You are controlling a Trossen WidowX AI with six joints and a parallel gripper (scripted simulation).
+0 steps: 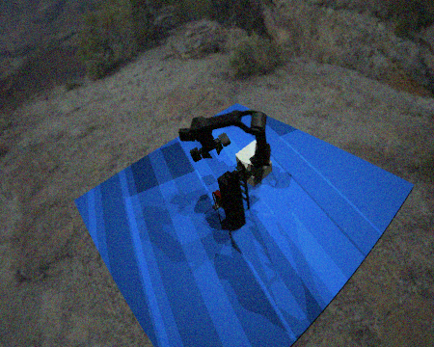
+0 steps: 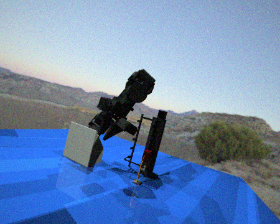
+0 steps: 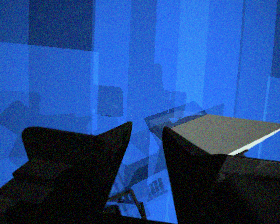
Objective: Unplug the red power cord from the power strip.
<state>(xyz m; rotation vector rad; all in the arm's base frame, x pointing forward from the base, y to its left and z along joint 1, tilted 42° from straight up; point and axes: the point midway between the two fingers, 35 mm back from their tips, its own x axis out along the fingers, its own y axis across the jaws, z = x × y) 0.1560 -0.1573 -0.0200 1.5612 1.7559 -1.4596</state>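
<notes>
My gripper tip is 190 mm to the right of the red plug, 130 mm short of it and 40 mm above it.
</notes>
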